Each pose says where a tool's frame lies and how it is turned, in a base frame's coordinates. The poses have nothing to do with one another.
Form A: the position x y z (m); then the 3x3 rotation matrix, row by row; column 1 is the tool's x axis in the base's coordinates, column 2 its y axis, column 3 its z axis. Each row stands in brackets.
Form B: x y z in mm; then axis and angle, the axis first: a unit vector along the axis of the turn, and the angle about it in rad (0 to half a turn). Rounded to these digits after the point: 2 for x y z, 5 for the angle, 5 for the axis.
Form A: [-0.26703 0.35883 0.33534], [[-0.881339 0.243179 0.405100], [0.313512 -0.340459 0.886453], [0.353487 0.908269 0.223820]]
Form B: -267.03 358.83 335.34 0.24260 0.57396 0.78212 3.09661
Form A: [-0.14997 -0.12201 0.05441], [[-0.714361 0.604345 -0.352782], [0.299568 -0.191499 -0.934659], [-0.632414 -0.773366 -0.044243]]
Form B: -149.97 -122.01 54.41 0.36331 0.62986 -0.68650 2.91775
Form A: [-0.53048 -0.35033 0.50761], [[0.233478 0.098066 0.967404], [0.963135 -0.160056 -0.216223], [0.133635 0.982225 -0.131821]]
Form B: -530.48 -350.33 507.61 0.70622 0.49132 0.50977 2.12845
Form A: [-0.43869 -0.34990 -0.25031], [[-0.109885 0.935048 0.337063], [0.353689 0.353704 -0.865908], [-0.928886 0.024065 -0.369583]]
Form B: -438.69 -349.90 -250.31 0.53837 0.76581 -0.35168 2.16866
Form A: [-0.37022 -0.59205 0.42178], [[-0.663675 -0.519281 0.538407], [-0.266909 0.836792 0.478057], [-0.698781 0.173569 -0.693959]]
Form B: -370.22 -592.05 421.78 -0.23443 0.95252 0.19430 2.43476
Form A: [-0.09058 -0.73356 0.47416], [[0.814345 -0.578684 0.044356], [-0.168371 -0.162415 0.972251], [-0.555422 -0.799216 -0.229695]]
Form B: -90.58 -733.56 474.16 -0.92518 0.31324 0.21429 1.86386
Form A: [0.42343 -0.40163 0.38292], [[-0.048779 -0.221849 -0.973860], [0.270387 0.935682 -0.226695], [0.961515 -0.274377 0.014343]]
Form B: 423.43 -401.63 382.92 -0.02387 -0.96887 0.24642 1.62019
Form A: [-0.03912 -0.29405 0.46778], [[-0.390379 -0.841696 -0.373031], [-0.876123 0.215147 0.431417], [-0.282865 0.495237 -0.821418]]
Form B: -39.12 -294.05 467.78 0.55157 -0.77926 -0.29754 3.08371
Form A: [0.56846 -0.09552 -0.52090], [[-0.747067 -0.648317 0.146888], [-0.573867 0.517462 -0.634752], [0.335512 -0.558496 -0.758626]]
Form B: 568.46 -95.52 -520.90 0.35198 -0.87064 0.34365 3.03306
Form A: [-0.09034 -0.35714 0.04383], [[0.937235 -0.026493 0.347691], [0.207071 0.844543 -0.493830], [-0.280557 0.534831 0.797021]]
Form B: -90.34 -357.14 43.83 0.83784 0.51170 0.19024 0.66097
